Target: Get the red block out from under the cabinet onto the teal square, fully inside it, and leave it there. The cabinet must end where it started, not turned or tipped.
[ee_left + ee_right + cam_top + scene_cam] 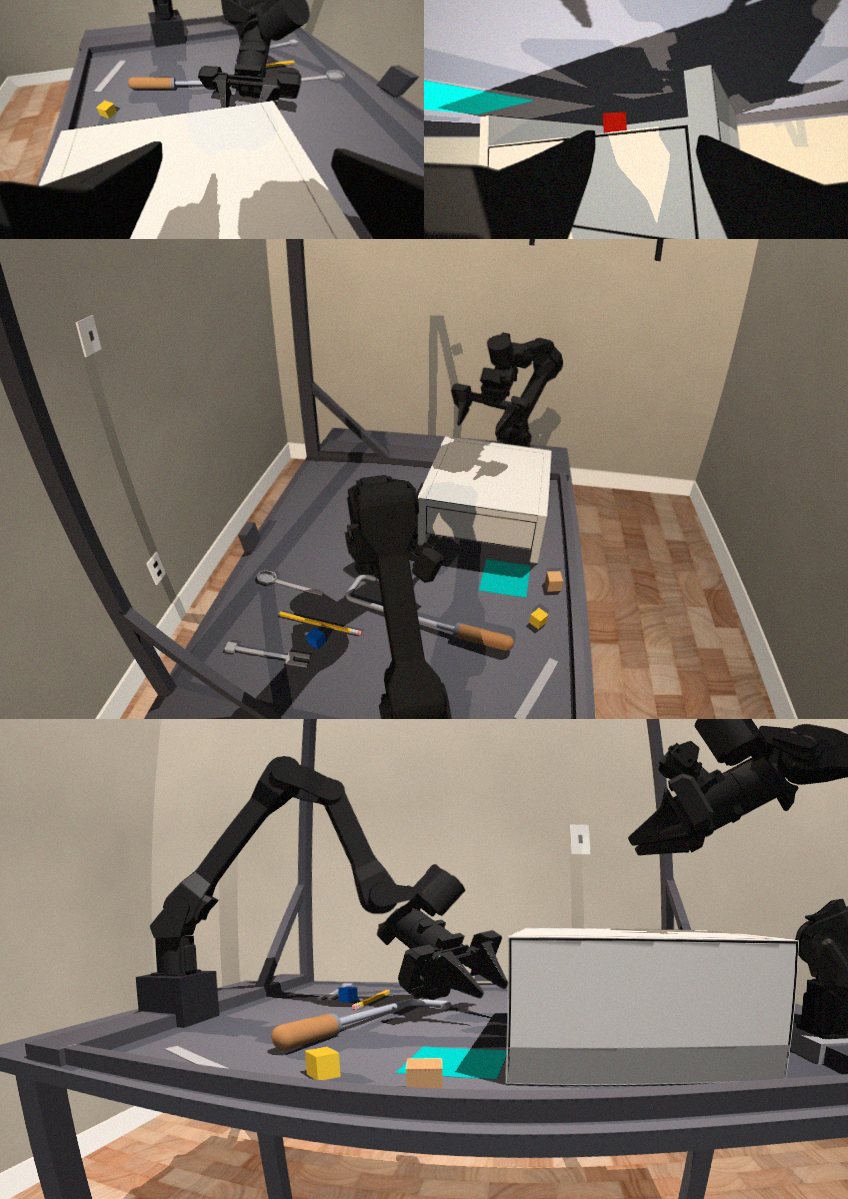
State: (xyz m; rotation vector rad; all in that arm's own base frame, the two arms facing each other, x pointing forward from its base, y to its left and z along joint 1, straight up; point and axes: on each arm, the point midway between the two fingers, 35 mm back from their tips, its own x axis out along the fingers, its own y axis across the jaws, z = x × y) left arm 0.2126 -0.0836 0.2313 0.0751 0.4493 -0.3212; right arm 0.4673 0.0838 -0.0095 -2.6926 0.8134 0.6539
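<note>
Right now my right hand is 120 mm to the left of the orange-handled tool, 60 mm short of it and 50 mm above it. From my right hand the other things lie so: red block (200 mm to the left, 140 mm ahead, 50 mm below); then white cabinet (220 mm to the left, 110 mm ahead); then teal square (190 mm ahead, 70 mm below, 20 mm to the left).
</note>
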